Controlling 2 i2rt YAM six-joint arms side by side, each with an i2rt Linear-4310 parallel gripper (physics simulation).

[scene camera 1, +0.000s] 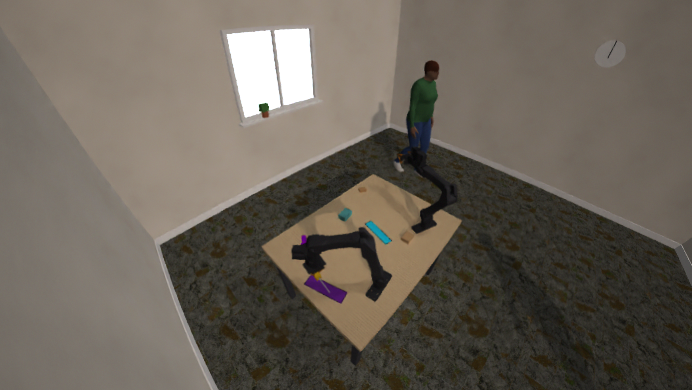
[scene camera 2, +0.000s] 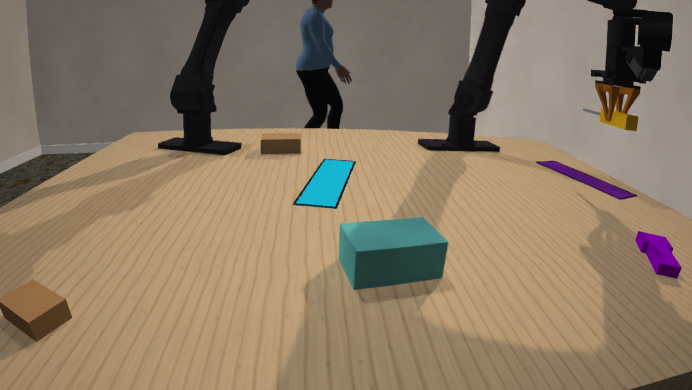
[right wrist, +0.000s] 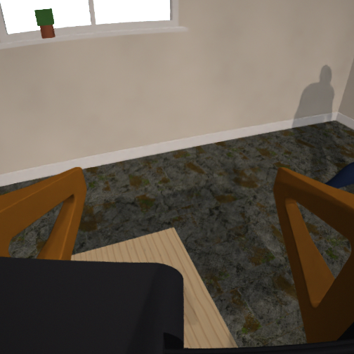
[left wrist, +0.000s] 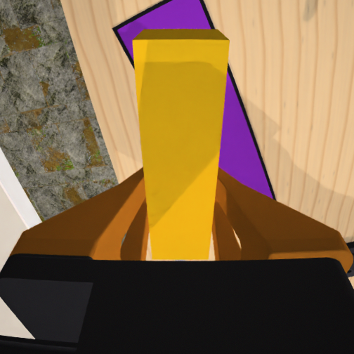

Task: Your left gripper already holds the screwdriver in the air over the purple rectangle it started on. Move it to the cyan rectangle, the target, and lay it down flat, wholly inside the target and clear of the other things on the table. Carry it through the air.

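Frame: origin at the left arm's base, x ahead, y left, z up, level; centimetres.
Seen in the pictures: left gripper, fingertip midpoint: (scene camera 1: 315,274) (scene camera 2: 613,122); right gripper, fingertip midpoint: (scene camera 1: 402,153); left arm's base at its link origin: (scene camera 1: 379,285) (scene camera 2: 460,147); right arm's base at its link origin: (scene camera 1: 424,226) (scene camera 2: 197,147).
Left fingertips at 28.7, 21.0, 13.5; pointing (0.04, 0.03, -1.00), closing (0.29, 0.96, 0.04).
Observation:
Offsets run from my left fingertips to a thing's middle, as dx, dy, dz. "*": to the spot under its first point.
The screwdriver has a yellow handle @(* -2.8, +1.3, +2.1) (scene camera 1: 317,276) (scene camera 2: 620,120) (left wrist: 181,125) and a thin grey shaft @(* -9.2, +2.7, +0.8) (scene camera 1: 325,285) (scene camera 2: 591,111). My left gripper (scene camera 1: 317,273) (scene camera 2: 615,114) (left wrist: 180,176) is shut on the handle and holds it in the air. Below it in the left wrist view lies the purple rectangle @(* -13.1, -1.5, -13.4) (scene camera 1: 337,296) (scene camera 2: 585,179) (left wrist: 242,145), turned at an angle to the handle. The cyan rectangle @(* -7.7, -56.0, -13.4) (scene camera 1: 378,232) (scene camera 2: 326,183) lies near the table's middle, away from the screwdriver. My right gripper (scene camera 1: 400,158) (right wrist: 179,177) is open and empty, raised beyond the table's edge.
A teal block @(+20.7, -55.2, -11.5) (scene camera 1: 345,214) (scene camera 2: 392,252) stands near the cyan rectangle. One brown block @(-27.1, -62.5, -12.0) (scene camera 1: 408,237) (scene camera 2: 281,143) is near the right arm's base, another @(+27.1, -89.2, -12.5) (scene camera 1: 362,190) (scene camera 2: 35,309) near the far corner in scene camera 1. A purple T-shaped piece @(+28.2, -18.7, -12.8) (scene camera 1: 304,240) (scene camera 2: 658,254) lies near the left arm.

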